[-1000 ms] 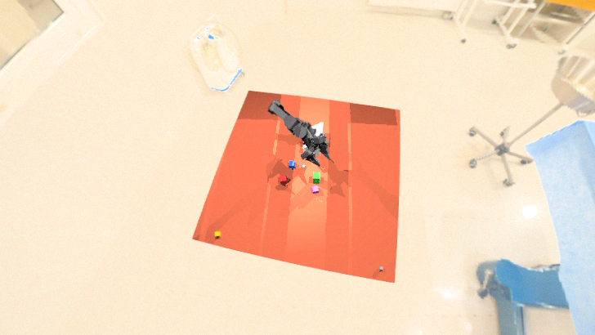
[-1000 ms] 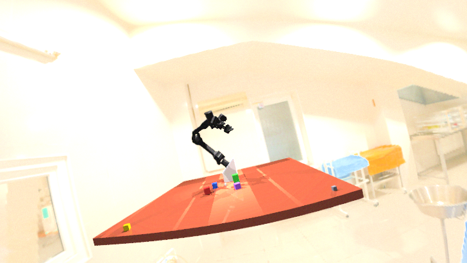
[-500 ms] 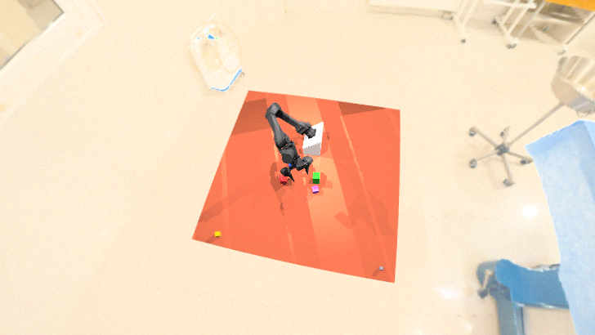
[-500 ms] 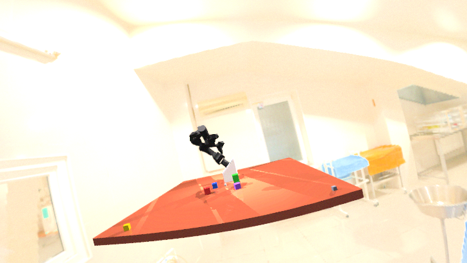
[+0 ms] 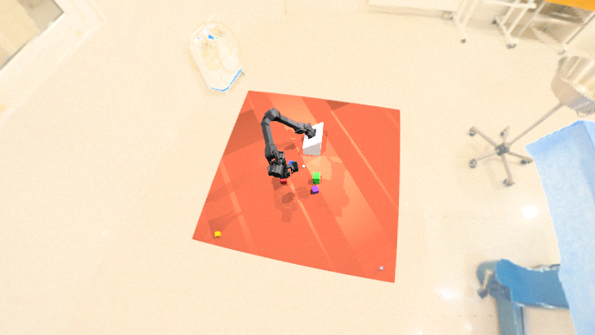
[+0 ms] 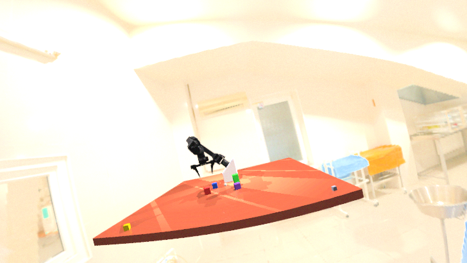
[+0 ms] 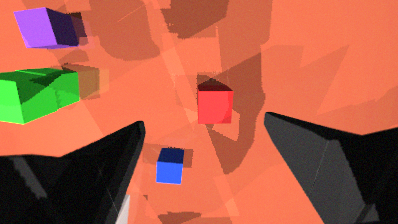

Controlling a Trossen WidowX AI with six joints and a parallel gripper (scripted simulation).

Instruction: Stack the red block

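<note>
My gripper tip is now 10 mm past the red block, 20 mm to the left of it and 110 mm above it. The rest, counted from my gripper tip: blue block: 130 mm behind, 20 mm to the left, 110 mm below; then purple block: 40 mm ahead, 200 mm to the left, 110 mm below; then yellow block: 400 mm ahead, 400 mm to the right, 120 mm below.
</note>
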